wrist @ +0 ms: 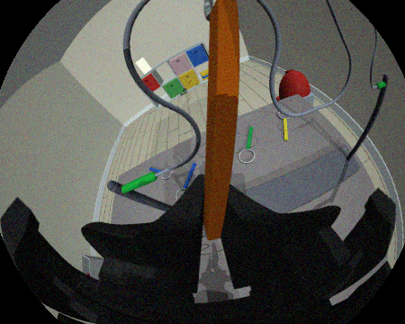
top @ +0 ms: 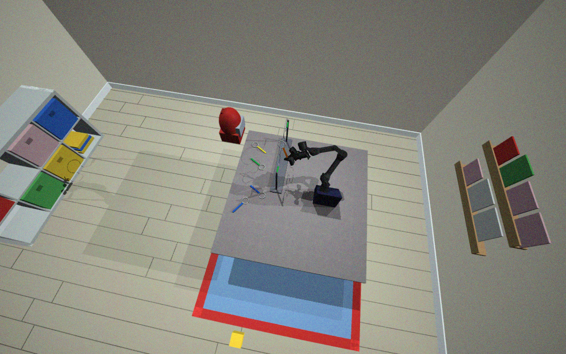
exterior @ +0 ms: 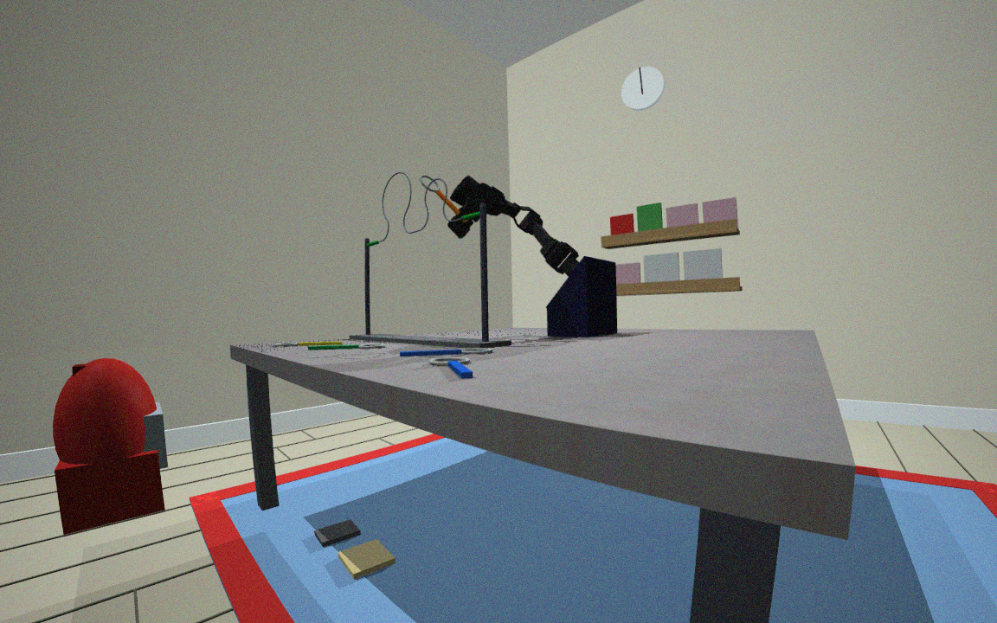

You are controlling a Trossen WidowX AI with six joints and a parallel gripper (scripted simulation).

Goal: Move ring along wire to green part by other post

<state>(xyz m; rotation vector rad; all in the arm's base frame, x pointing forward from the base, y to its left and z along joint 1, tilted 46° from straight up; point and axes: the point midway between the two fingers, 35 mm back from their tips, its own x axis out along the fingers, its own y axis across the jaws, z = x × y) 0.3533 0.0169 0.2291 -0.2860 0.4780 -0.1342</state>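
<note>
My gripper tip is 2 cm short of the ring with orange handle, 4 cm to the left of it and 8 cm below it.
</note>
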